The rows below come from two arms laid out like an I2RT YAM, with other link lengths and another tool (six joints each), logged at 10 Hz.
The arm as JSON. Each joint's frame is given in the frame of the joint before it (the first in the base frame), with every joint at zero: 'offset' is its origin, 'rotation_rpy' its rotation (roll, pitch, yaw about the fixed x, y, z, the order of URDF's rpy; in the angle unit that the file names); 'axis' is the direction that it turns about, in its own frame. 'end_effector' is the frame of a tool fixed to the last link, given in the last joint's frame.
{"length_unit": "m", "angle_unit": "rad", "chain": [
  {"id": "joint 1", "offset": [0.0, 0.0, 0.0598], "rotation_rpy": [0.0, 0.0, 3.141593], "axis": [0.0, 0.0, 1.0]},
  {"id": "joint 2", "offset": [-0.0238, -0.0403, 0.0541], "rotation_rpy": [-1.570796, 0.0, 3.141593], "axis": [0.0, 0.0, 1.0]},
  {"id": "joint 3", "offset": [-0.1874, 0.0, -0.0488], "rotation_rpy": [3.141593, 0.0, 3.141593], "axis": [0.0, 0.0, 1.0]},
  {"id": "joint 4", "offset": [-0.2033, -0.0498, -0.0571], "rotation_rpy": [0.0, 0.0, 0.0], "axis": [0.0, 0.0, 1.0]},
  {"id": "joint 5", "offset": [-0.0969, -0.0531, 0.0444], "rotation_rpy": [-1.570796, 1.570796, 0.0], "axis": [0.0, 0.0, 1.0]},
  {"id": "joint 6", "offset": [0.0, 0.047, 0.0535], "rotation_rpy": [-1.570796, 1.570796, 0.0], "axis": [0.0, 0.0, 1.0]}
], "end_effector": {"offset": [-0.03, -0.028, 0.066], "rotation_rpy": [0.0, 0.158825, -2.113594]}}
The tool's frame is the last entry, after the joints.
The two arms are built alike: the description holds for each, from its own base.
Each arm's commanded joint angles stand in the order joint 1, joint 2, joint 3, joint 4, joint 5, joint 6.
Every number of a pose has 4 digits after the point. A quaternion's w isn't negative.
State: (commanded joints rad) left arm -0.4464 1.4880 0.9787 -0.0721 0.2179 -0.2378; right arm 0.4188 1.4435 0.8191 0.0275 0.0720 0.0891
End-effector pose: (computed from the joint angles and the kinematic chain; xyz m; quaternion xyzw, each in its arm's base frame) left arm 0.3308 -0.1590 0.0986 0.5485 0.7190 0.0301 0.4257; right arm 0.3123 0.1681 0.0793 0.2930 0.8500 0.3262 0.2920
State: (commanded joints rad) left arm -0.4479 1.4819 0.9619 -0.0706 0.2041 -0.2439; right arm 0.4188 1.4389 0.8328 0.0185 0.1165 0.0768
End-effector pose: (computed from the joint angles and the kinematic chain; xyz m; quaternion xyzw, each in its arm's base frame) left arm 0.3283 -0.1569 0.0948 0.5453 0.7243 0.0331 0.4206; right arm 0.3166 0.1640 0.0835 0.2980 0.8469 0.3127 0.3102
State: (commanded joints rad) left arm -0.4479 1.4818 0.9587 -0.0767 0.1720 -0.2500; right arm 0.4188 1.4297 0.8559 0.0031 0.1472 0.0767
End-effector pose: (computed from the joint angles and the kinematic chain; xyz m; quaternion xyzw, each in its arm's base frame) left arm 0.3284 -0.1530 0.0926 0.5379 0.7329 0.0443 0.4143; right arm 0.3212 0.1621 0.0921 0.3040 0.8408 0.3084 0.3249
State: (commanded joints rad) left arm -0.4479 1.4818 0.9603 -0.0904 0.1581 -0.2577; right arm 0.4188 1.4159 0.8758 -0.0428 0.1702 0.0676
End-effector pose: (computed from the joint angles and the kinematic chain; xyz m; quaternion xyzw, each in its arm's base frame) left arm 0.3273 -0.1510 0.0910 0.5339 0.7393 0.0472 0.4078; right arm 0.3205 0.1586 0.0960 0.3068 0.8429 0.2954 0.3289
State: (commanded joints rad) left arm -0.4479 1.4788 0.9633 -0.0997 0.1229 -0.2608; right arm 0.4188 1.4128 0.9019 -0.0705 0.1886 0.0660
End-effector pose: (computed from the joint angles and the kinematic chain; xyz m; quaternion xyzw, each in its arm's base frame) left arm 0.3282 -0.1471 0.0917 0.5260 0.7460 0.0610 0.4039; right arm 0.3227 0.1572 0.1019 0.3104 0.8412 0.2897 0.3350
